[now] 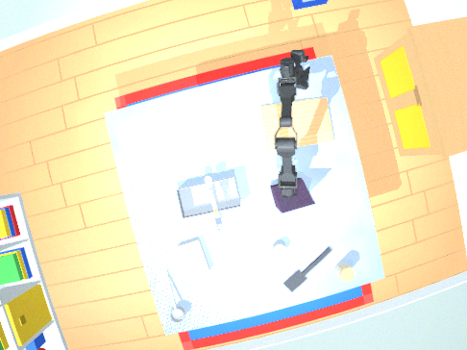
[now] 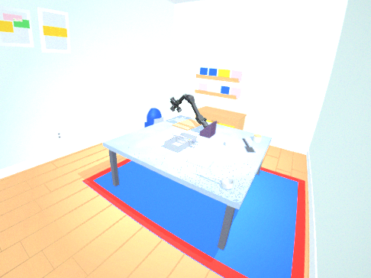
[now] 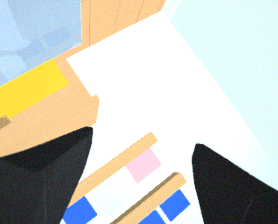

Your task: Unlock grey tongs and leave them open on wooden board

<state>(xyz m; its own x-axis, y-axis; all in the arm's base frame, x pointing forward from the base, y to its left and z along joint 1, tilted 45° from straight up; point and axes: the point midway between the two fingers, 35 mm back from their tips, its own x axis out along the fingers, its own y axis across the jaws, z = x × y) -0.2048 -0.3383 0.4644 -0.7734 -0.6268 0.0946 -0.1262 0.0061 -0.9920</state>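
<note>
The yellow lock piece lies 60 cm ahead of my gripper tip, 59 cm to the left of it and 11 cm below it. From my gripper tip the other things lie so: roasting tin: 63 cm ahead, 52 cm to the left, 15 cm below; then dark spatula: 105 cm to the left, 21 cm ahead, 17 cm below; then wooden board: 26 cm to the left, 17 cm below, 8 cm ahead.
</note>
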